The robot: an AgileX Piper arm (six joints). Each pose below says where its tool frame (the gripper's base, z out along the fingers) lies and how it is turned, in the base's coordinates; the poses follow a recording.
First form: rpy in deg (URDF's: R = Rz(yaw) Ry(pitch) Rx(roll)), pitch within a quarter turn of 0, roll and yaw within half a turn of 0; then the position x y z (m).
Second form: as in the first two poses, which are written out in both.
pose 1, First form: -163.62 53.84 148.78 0.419 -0.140 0.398
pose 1, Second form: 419 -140 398 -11.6 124.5 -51.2
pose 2, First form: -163.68 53.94 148.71 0.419 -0.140 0.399
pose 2, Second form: 419 -140 399 -11.6 124.4 -51.2
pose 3, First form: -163.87 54.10 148.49 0.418 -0.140 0.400
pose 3, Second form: 418 -140 400 -11.4 124.3 -51.2
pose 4, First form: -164.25 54.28 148.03 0.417 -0.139 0.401
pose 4, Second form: 417 -139 401 -11.0 124.2 -51.1
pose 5, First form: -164.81 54.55 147.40 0.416 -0.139 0.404
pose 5, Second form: 416 -139 404 -10.6 124.0 -51.0
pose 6, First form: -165.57 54.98 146.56 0.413 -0.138 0.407
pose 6, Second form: 413 -138 407 -9.9 123.8 -50.9
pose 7, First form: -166.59 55.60 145.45 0.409 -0.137 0.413
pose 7, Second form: 409 -137 413 -9.0 123.3 -50.7
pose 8, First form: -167.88 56.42 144.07 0.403 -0.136 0.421
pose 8, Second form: 403 -136 421 -7.9 122.7 -50.4
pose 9, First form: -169.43 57.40 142.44 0.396 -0.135 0.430
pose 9, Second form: 396 -135 430 -6.7 122.0 -50.0
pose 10, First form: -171.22 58.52 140.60 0.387 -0.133 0.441
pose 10, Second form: 387 -133 441 -5.3 121.1 -49.7
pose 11, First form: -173.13 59.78 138.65 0.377 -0.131 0.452
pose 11, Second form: 377 -131 452 -4.0 120.0 -49.3
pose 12, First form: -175.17 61.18 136.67 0.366 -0.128 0.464
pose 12, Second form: 366 -128 464 -2.7 118.7 -48.8
